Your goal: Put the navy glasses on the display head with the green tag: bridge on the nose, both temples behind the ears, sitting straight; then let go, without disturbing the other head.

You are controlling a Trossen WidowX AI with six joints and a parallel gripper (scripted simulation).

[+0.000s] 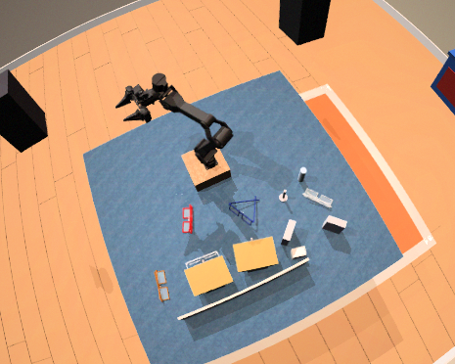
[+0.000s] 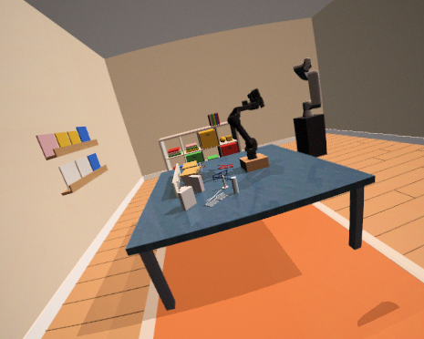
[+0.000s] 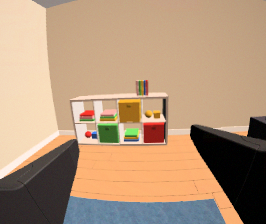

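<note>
Right now my gripper tip is 510 mm to the right of the small stand, 480 mm above it and 450 mm short of it.
</note>
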